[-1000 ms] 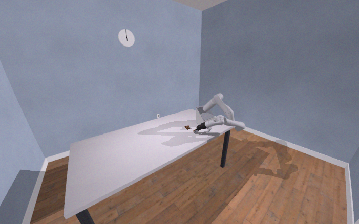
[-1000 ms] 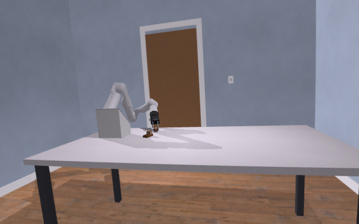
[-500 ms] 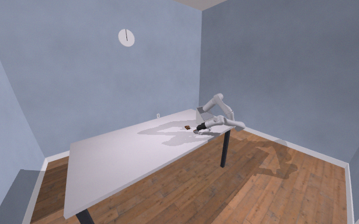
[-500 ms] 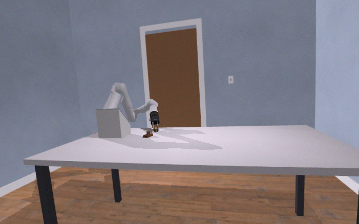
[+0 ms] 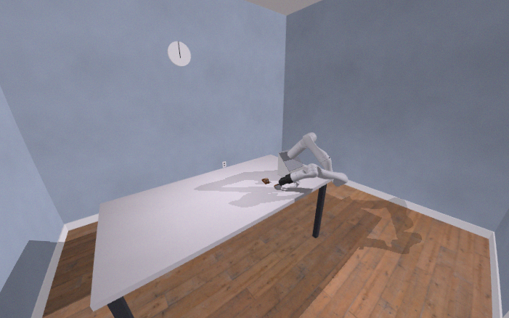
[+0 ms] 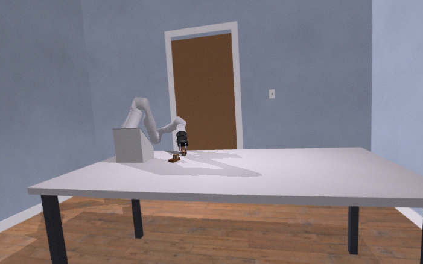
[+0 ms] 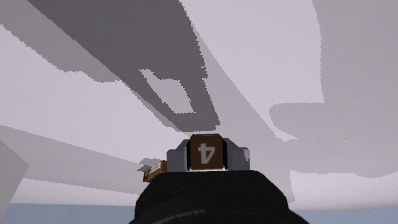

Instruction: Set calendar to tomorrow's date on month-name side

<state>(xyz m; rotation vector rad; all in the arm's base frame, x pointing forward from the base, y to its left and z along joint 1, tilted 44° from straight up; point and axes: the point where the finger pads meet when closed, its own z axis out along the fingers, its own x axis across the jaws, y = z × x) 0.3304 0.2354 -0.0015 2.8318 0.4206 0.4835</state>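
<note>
The brown cube lies 1 cm to the right of my hand and 1 cm below it.
</note>
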